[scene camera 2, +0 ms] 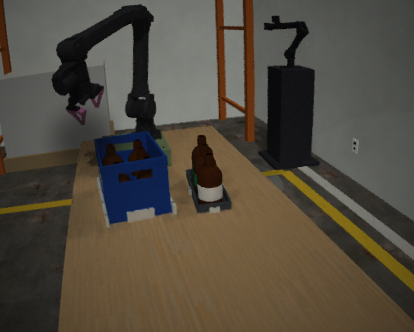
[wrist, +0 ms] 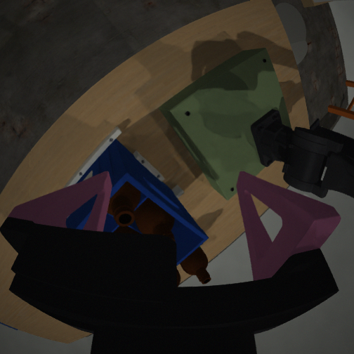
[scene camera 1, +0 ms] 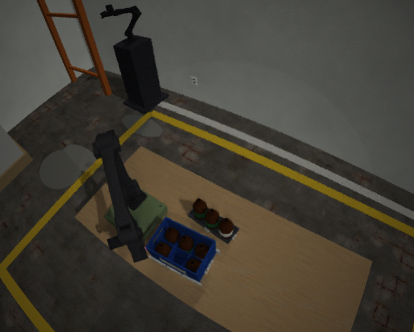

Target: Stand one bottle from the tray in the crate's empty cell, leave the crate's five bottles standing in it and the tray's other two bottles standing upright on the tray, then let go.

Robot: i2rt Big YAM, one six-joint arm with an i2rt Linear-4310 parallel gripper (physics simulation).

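Frame: origin at the arm's base, x right, y back, z down, level; millimetres.
Where they show: gripper, fingertip midpoint: (scene camera 2: 90, 115); arm's base at its link origin: (scene camera 1: 135, 199).
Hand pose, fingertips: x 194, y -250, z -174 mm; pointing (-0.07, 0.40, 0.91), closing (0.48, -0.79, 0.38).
Note:
Each offset is from my fingertips to the centre of the thing. "*": to the spot under its first point. Level surfaces: height alone.
A blue crate @[dx -118, dy -156, dz +161 mm] (scene camera 1: 209, 263) (scene camera 2: 135, 195) (wrist: 194, 236) stands on the table. Five brown bottles stand in it; in scene camera 1 its empty cell @[* dx -93, dy -143, dz +241 mm] (scene camera 1: 179, 257) is the middle one of the near row. A dark tray @[* dx -350, dy -305, dz +233 mm] (scene camera 1: 233, 236) (scene camera 2: 225, 205) beside the crate holds three upright brown bottles in a row: a white-labelled bottle @[dx -351, dy -255, dz +166 mm] (scene camera 1: 226, 228) (scene camera 2: 210, 182) at one end, a middle bottle @[dx -355, dy -166, dz +166 mm] (scene camera 1: 212, 217) and a far bottle @[dx -365, dy -79, dz +166 mm] (scene camera 1: 199, 208), both with green labels. My gripper (scene camera 2: 90, 115) (wrist: 173, 178) is open and empty, high above the crate's arm-side end, clear of all bottles. The wrist hides part of the crate in the wrist view.
The green base plate (scene camera 1: 150, 212) (wrist: 215, 120) under the arm lies close to the crate's end. The wooden table @[dz +249 mm] (scene camera 1: 280, 270) (scene camera 2: 200, 280) has its long edge near the crate. A dark pedestal (scene camera 1: 137, 70) (scene camera 2: 291, 115) with a small arm stands beyond the table, near an orange frame (scene camera 1: 90, 45) (scene camera 2: 249, 75).

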